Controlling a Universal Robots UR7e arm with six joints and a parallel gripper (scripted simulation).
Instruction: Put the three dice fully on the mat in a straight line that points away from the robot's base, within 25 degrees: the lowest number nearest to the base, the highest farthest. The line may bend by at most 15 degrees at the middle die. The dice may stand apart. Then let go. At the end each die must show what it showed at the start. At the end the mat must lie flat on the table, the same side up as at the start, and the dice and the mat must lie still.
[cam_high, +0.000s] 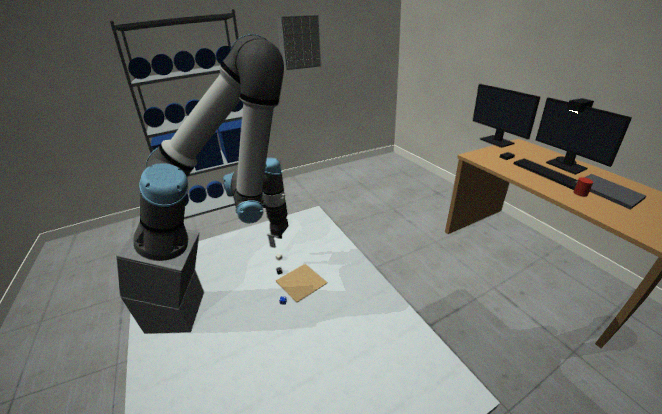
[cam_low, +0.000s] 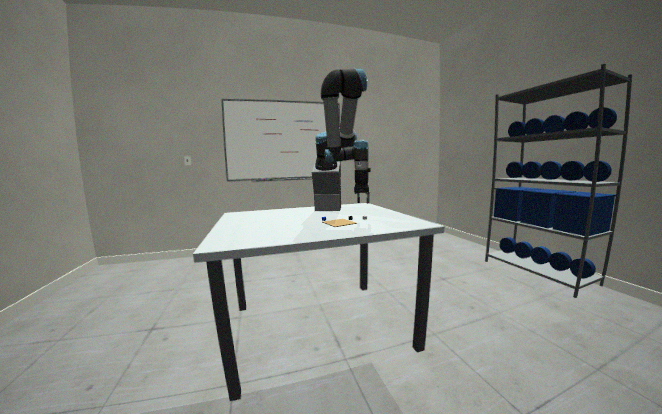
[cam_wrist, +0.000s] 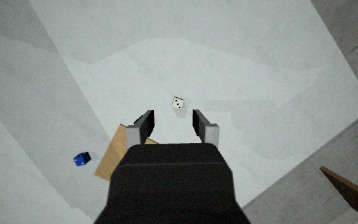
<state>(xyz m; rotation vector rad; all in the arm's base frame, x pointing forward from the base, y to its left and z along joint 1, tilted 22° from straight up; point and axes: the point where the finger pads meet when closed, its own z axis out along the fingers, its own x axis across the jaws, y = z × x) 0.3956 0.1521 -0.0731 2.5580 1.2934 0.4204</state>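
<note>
My gripper is now 3 cm past the blue die, 22 cm to the left of it and 10 cm above it. Round my hand: tan mat 5 cm ahead, 15 cm to the right, 11 cm below; black die 1 cm behind, 7 cm to the right, 10 cm below; white die 1 cm to the left, 10 cm below.
</note>
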